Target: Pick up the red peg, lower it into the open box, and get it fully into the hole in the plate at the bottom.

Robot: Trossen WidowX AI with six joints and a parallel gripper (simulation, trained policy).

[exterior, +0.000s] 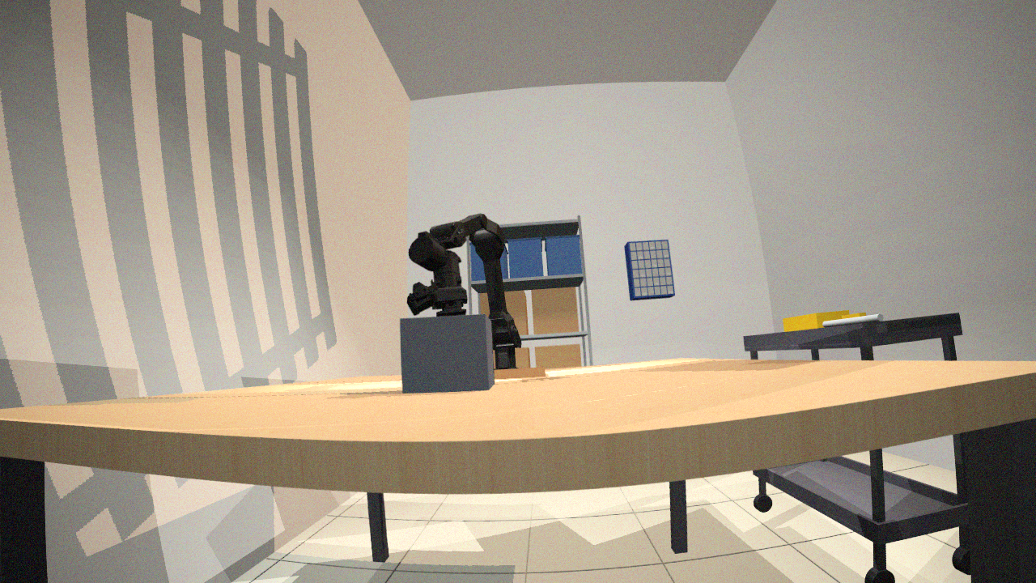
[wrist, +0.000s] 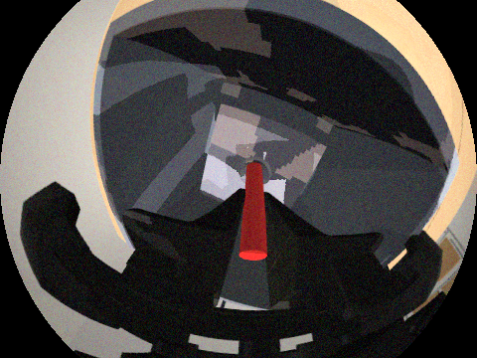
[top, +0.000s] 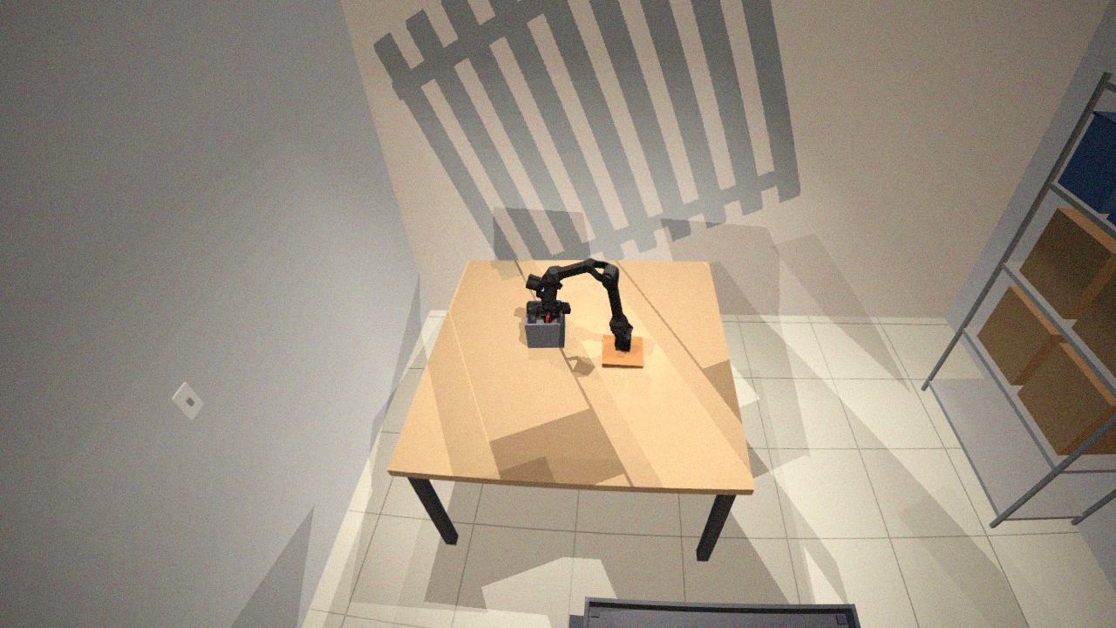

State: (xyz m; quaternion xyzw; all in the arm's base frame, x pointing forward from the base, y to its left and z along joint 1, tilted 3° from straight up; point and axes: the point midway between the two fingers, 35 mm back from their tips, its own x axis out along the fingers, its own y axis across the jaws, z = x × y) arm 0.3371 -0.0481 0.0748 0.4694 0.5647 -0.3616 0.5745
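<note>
My gripper tip is 10 mm below the red peg. Also, from my gripper tip: plate (30 mm below, 10 mm to the right, 10 mm ahead).
</note>
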